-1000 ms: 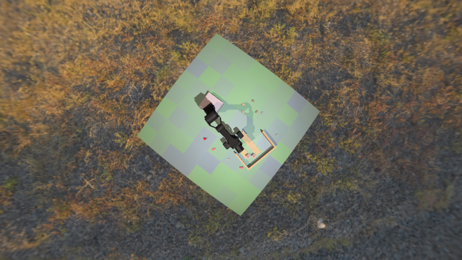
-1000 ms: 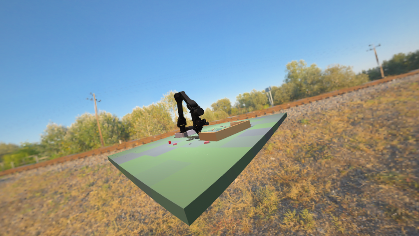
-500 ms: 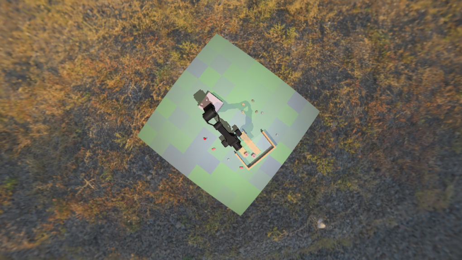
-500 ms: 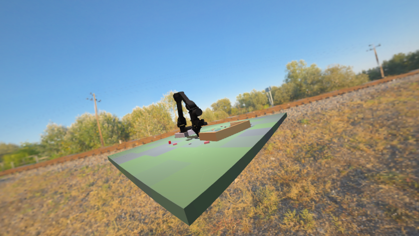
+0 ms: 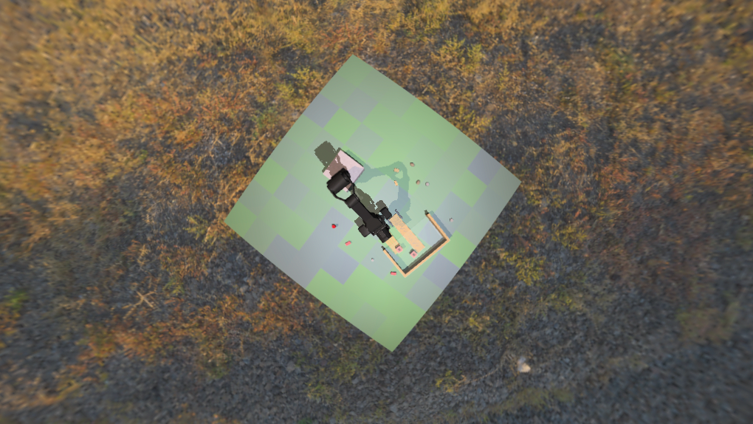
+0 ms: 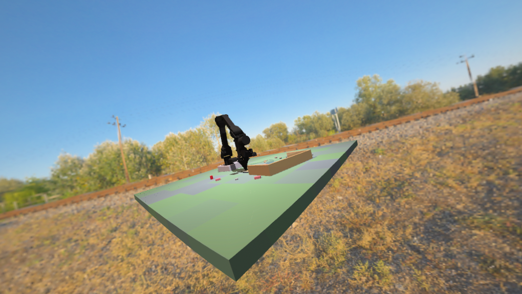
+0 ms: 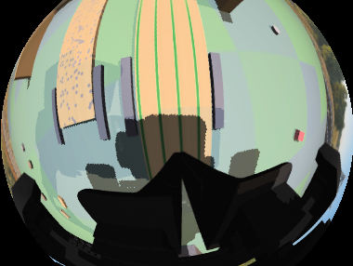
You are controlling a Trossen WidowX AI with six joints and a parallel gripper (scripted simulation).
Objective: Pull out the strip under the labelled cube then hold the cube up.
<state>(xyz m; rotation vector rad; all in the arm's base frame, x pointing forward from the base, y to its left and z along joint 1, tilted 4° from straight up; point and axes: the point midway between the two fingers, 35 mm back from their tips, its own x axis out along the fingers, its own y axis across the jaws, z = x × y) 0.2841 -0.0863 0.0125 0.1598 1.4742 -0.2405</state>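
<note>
Right now the speckled strip is 18 cm ahead of my gripper tip and 5 cm to the left of it.
</note>
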